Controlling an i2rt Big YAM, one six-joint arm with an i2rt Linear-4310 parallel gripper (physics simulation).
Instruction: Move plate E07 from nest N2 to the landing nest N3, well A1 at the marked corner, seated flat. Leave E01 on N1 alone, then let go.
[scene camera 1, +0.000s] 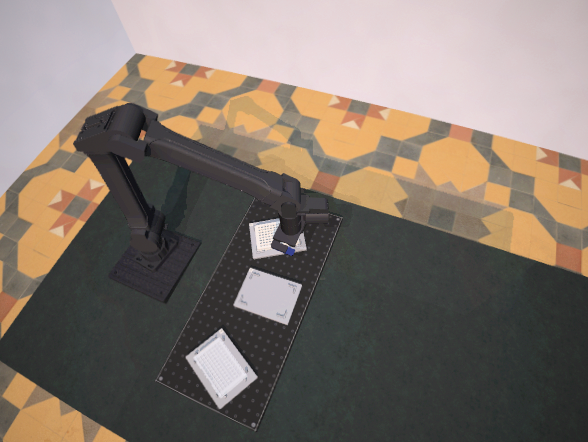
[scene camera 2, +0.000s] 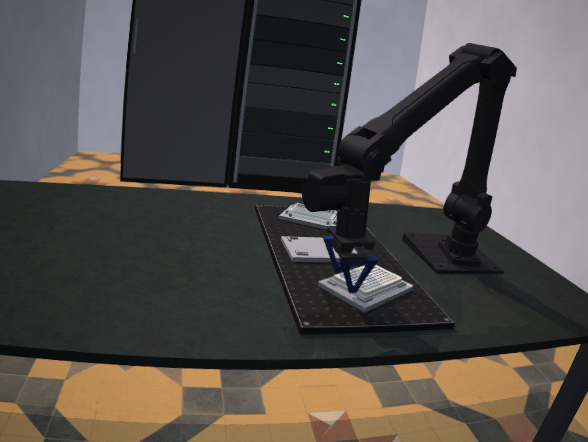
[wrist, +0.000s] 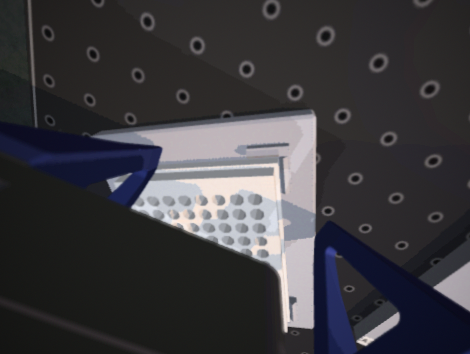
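My gripper (scene camera 1: 287, 247) (scene camera 2: 346, 281) (wrist: 243, 195) is open and empty, pointing down low over a white well plate (scene camera 1: 265, 236) (scene camera 2: 380, 280) (wrist: 240, 220). In the wrist view the left fingertip overlaps the plate's edge; the right one shows beyond the nest's edge. Contact cannot be told. The plate sits in its nest (scene camera 1: 253, 247) (scene camera 2: 327, 284) (wrist: 300, 270); my palm hides part of it. The bare landing nest (scene camera 1: 267, 296) (scene camera 2: 310, 250) (wrist: 460, 282) lies in the middle. Another plate (scene camera 1: 220, 365) (scene camera 2: 312, 212) sits in the far nest (scene camera 1: 237, 389) (scene camera 2: 305, 223). No E07 or E01 label is readable.
All three nests stand on a dark perforated board (scene camera 1: 200, 327) (scene camera 2: 295, 300) (wrist: 225, 25), each turned differently. Raised corner brackets stand on the landing nest. The arm's base plate (scene camera 1: 170, 285) (scene camera 2: 422, 252) is beside the board. Dark cabinets (scene camera 2: 182, 90) stand behind the table.
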